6 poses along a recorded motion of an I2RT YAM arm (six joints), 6.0 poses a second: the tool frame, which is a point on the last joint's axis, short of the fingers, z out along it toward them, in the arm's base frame.
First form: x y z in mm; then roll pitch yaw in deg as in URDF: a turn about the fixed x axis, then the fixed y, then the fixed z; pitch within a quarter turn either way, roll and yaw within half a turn.
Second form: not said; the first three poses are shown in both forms.
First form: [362 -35 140 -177.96 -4.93 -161.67]
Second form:
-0.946 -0.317 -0.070 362
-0.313 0.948 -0.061 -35
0.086 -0.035 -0.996 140
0 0 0 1

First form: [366 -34 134 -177.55 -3.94 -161.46]
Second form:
-0.946 -0.320 -0.051 366
-0.317 0.946 -0.062 -34
0.069 -0.043 -0.997 134
0 0 0 1

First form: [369 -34 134 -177.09 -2.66 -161.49]
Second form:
-0.947 -0.319 -0.028 369
-0.317 0.946 -0.063 -34
0.046 -0.051 -0.998 134
0 0 0 1

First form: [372 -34 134 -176.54 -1.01 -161.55]
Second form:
-0.948 -0.317 0.002 372
-0.316 0.947 -0.063 -34
0.018 -0.060 -0.998 134
0 0 0 1

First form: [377 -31 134 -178.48 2.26 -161.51]
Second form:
-0.948 -0.316 0.046 377
-0.317 0.948 -0.013 -31
-0.039 -0.027 -0.999 134
0 0 0 1

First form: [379 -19 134 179.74 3.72 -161.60]
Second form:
-0.947 -0.316 0.060 379
-0.315 0.949 0.025 -19
-0.065 0.005 -0.998 134
0 0 0 1

